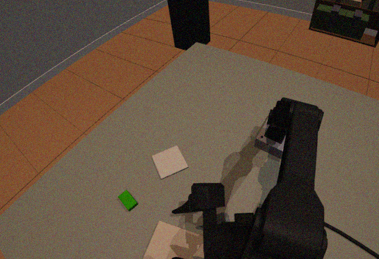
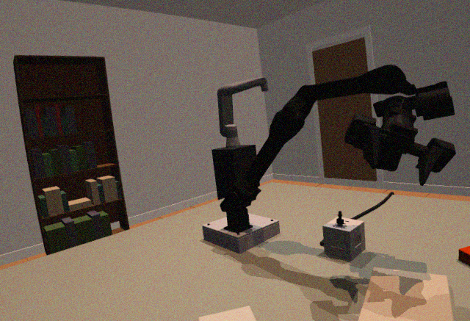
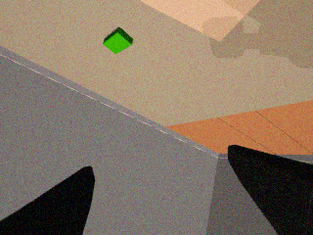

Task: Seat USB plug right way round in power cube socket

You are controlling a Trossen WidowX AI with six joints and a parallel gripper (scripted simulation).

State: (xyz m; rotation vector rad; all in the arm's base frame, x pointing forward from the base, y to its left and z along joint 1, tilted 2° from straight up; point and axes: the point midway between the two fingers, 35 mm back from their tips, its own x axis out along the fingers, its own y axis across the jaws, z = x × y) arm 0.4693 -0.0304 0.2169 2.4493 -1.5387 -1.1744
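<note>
Now: the dark USB plug 19 cm behind my gripper tip, 15 cm below it and 14 cm to the left of it. The rest, counted from my gripper tip: red block: 24 cm to the left, 23 cm below, 8 cm ahead; then tan sheet: 24 cm below, 1 cm ahead; then USB socket: 19 cm behind, 18 cm below, 14 cm to the left.
</note>
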